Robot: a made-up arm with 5 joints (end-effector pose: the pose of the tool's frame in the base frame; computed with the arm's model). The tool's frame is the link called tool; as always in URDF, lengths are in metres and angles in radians.
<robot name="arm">
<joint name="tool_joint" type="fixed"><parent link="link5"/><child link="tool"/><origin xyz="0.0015 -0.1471 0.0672" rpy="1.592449 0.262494 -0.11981"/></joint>
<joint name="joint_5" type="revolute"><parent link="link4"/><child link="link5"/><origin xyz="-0.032 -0.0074 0.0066"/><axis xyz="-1 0 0"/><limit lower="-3.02" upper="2.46"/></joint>
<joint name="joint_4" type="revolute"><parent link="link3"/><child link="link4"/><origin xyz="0.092 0.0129 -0.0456"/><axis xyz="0 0 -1"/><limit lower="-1.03" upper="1.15"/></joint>
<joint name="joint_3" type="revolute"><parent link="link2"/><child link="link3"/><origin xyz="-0.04 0.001 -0.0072"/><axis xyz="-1 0 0"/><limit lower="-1.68" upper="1.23"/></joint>
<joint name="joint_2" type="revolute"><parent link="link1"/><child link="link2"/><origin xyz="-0.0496 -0.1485 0.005"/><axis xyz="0 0 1"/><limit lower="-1.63" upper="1.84"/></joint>
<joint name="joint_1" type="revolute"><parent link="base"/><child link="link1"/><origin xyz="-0.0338 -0.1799 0.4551"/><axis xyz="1 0 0"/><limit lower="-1.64" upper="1.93"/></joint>
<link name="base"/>
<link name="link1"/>
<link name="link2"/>
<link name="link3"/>
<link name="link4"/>
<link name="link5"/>
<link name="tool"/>
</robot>
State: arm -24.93 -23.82 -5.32 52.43 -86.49
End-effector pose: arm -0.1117 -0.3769 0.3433 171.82 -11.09 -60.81
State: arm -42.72 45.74 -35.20 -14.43 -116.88
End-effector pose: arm -0.1537 -0.3263 0.3677 -133.36 22.67 70.76
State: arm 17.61 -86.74 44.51 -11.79 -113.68
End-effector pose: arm -0.2236 -0.3088 0.2639 173.68 35.30 -61.74
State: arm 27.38 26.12 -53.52 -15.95 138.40
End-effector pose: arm -0.1351 -0.3094 0.5235 39.02 -24.71 8.93
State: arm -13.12 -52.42 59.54 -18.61 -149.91
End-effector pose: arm -0.1680 -0.4192 0.3446 177.02 15.30 -30.18
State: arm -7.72 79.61 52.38 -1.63 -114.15
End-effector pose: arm 0.0738 -0.3508 0.3496 155.48 21.96 90.99
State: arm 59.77 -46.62 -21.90 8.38 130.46
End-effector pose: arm 0.0429 -0.2953 0.4215 13.31 45.58 -55.76
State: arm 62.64 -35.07 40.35 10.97 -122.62
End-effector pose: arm -0.1217 -0.1371 0.1554 -125.77 26.66 -12.99
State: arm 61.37 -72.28 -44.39 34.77 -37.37
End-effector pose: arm -0.1247 -0.1100 0.3131 -60.48 82.79 37.32
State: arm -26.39 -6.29 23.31 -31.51 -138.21
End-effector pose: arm -0.0908 -0.4254 0.3623 -168.91 26.11 32.70
